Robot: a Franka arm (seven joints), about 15 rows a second.
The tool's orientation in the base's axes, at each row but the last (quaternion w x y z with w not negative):
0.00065, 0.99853, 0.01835, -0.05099
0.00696, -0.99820, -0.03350, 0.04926
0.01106, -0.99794, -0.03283, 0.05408
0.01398, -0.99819, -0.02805, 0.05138
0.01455, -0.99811, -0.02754, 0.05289
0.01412, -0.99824, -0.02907, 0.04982
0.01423, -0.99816, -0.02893, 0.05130
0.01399, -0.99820, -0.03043, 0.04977
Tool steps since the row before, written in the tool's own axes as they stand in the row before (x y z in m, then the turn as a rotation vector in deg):
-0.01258, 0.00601, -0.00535, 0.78, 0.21, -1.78
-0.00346, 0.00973, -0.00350, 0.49, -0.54, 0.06
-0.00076, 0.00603, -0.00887, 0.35, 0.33, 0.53
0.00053, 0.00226, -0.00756, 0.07, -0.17, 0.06
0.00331, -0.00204, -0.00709, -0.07, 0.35, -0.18
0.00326, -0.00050, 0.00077, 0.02, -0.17, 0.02
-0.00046, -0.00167, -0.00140, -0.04, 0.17, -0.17
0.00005, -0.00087, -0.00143, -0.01, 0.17, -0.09
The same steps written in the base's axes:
-0.01174, -0.00645, 0.00660, 0.96, -0.18, 1.69
-0.00245, -0.00998, 0.00365, 0.44, 0.57, -0.10
0.00060, -0.00623, 0.00874, 0.31, -0.30, -0.57
0.00143, -0.00241, 0.00739, 0.05, 0.18, -0.06
0.00393, 0.00204, 0.00677, -0.03, -0.36, 0.18
0.00313, 0.00071, -0.00107, 0.01, 0.17, -0.02
-0.00041, 0.00160, 0.00149, -0.01, -0.18, 0.17
0.00014, 0.00084, 0.00144, 0.01, -0.17, 0.09

